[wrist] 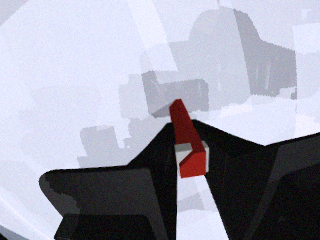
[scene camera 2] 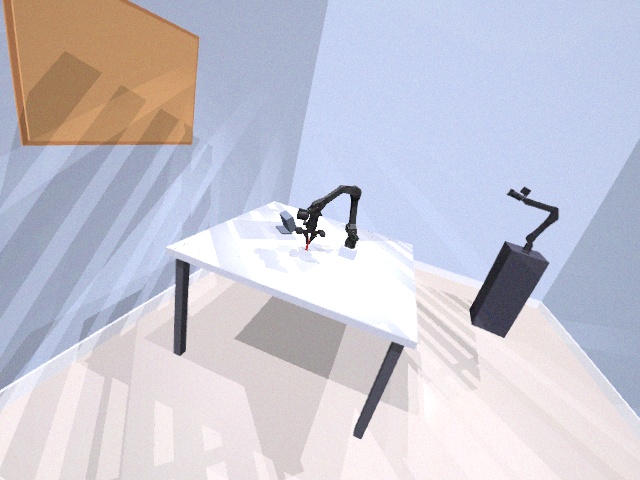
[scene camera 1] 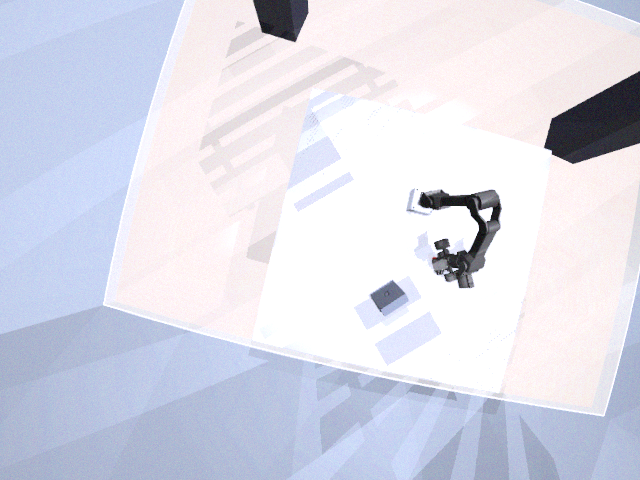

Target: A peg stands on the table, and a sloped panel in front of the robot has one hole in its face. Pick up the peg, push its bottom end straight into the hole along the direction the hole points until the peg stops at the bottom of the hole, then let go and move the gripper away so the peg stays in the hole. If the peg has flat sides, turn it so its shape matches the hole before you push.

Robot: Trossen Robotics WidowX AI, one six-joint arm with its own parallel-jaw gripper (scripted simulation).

Scene:
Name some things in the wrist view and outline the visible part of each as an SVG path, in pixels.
My gripper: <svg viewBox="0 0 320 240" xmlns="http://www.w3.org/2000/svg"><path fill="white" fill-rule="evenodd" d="M173 124L165 124L157 133L155 139L151 141L151 144L145 147L128 164L113 165L113 167L51 169L51 171L43 173L39 179L41 192L44 193L49 203L53 204L53 207L63 217L53 239L176 240L177 164ZM192 120L193 128L196 129L197 135L200 136L201 140L205 140L205 144L209 148L209 171L205 175L205 181L207 181L213 201L216 203L216 208L221 216L220 220L223 221L228 240L320 240L320 132L296 137L296 139L279 141L279 143L263 145L253 143L253 141L248 139L241 139L241 137L231 135L231 133L225 132L223 129L213 128L211 125L201 123L199 120Z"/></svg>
A red peg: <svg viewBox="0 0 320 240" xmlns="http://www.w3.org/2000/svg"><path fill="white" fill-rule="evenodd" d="M176 99L169 105L168 111L169 119L171 119L173 129L175 129L177 172L179 172L181 179L207 175L209 171L208 145L205 144L205 140L200 139L196 129L193 128L191 117L189 117L183 101Z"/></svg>

